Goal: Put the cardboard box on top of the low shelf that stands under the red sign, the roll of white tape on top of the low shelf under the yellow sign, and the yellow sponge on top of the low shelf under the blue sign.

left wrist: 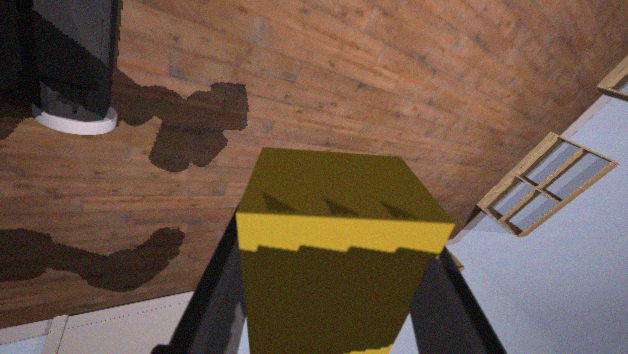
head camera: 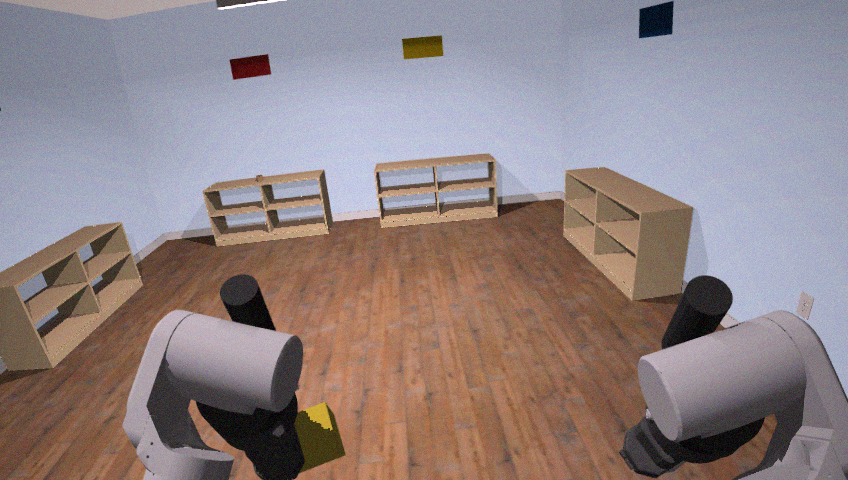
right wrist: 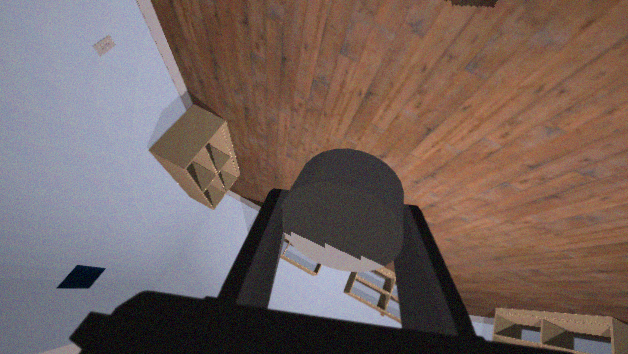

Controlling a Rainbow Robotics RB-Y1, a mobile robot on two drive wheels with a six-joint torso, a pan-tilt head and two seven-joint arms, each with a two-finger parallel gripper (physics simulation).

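Frame: origin at the robot's base, x ahead, y left, z up, level; centimetres.
Where they show: left gripper, fingertip midpoint: [left wrist: 331, 218]; right gripper, fingertip midpoint: [right wrist: 341, 211].
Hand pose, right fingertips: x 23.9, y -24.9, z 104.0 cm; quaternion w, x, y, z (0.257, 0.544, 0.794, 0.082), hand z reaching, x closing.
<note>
After its pixels a point has its place.
My left gripper [left wrist: 331, 218] @(x 26.0, y 23.5, z 103.7 cm) is shut on the yellow sponge [head camera: 321, 443] @(x 24.8, y 17.4, z 106.4 cm) [left wrist: 345, 187] @(x 24.6, y 25.8, z 104.5 cm), a block held up above the floor. My right gripper [right wrist: 341, 211] @(x 23.9, y -24.9, z 104.0 cm) is shut on the roll of white tape [right wrist: 345, 215] @(x 21.6, y -25.3, z 105.0 cm), mostly in grey shade; the roll does not show in the head view. A tiny brown cardboard box [head camera: 258, 177] @(x 402.1, y 196.2, z 65.1 cm) sits on top of the low shelf [head camera: 297, 176] @(x 408.2, y 156.4, z 61.0 cm) under the red sign [head camera: 250, 66] @(x 430.9, y 195.3, z 175.5 cm). The low shelf [head camera: 434, 162] @(x 421.2, y 15.9, z 61.0 cm) under the yellow sign [head camera: 422, 47] @(x 451.1, y 19.7, z 175.0 cm) and the low shelf [head camera: 665, 252] @(x 232.9, y -134.4, z 32.3 cm) [right wrist: 190, 135] @(x 232.4, y -130.9, z 30.7 cm) under the blue sign [head camera: 656, 19] @(x 293.6, y -146.2, z 175.8 cm) [right wrist: 81, 276] @(x 291.8, y -146.4, z 174.3 cm) have bare tops.
A fourth low shelf [head camera: 26, 327] @(x 173.6, y 270.9, z 32.1 cm) stands at the left wall. Wooden floor [head camera: 440, 309] @(x 235.2, y 12.2, z 0.1 cm) lies between the arms and the far shelves. Part of a white table [left wrist: 130, 312] shows at the bottom left of the left wrist view. An outlet [head camera: 804, 304] @(x 147.3, y -162.8, z 40.6 cm) is on the right wall.
</note>
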